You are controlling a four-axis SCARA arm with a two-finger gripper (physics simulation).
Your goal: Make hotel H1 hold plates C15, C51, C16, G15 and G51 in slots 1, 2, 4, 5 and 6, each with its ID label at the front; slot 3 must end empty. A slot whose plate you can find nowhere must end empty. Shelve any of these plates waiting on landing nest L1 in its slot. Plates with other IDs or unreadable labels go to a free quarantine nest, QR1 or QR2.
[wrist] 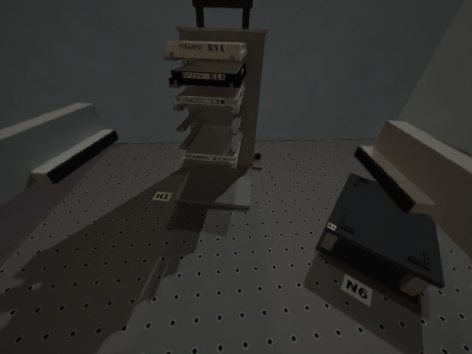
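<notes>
Hotel H1 stands upright at the centre back. Its top slot holds a white plate with a front label ending in G51. Right below is a black plate whose front label looks like G15. Under it is a clear plate with a blurred front label, perhaps C16. Two pairs of bare rails follow below. The lowest slot holds a clear plate with a front label too blurred to read surely. My gripper is open, its fingers wide apart with nothing between them. Landing nest L1, QR1 and QR2 do not show.
A dark nest with corner brackets and no plate on it sits at the right, partly behind the right finger, by the N6 label. The H1 label lies left of the hotel base. A black handle tops the hotel.
</notes>
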